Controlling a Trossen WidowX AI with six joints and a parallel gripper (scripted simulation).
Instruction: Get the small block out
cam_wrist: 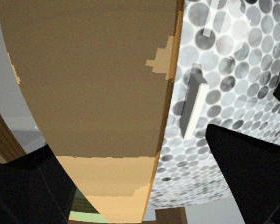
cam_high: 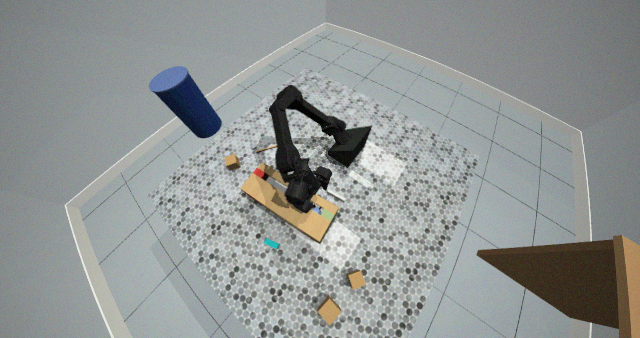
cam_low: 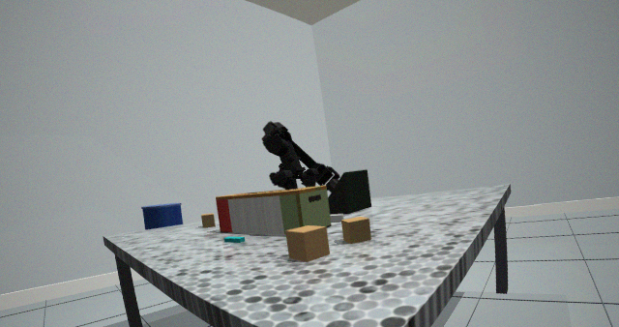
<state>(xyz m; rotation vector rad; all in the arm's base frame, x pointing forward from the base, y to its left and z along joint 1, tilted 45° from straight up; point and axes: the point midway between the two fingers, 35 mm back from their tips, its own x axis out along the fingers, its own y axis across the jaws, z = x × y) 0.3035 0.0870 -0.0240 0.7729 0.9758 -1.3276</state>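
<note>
My gripper tip is now 6 cm short of the light blue block and 2 cm to the right of it. From my gripper tip the other things lie so: box: 10 cm to the right, 5 cm ahead, 3 cm below; then cyan piece: 26 cm ahead, 8 cm below, 5 cm to the right; then thin stick: 40 cm to the right, 8 cm below, 8 cm behind.
</note>
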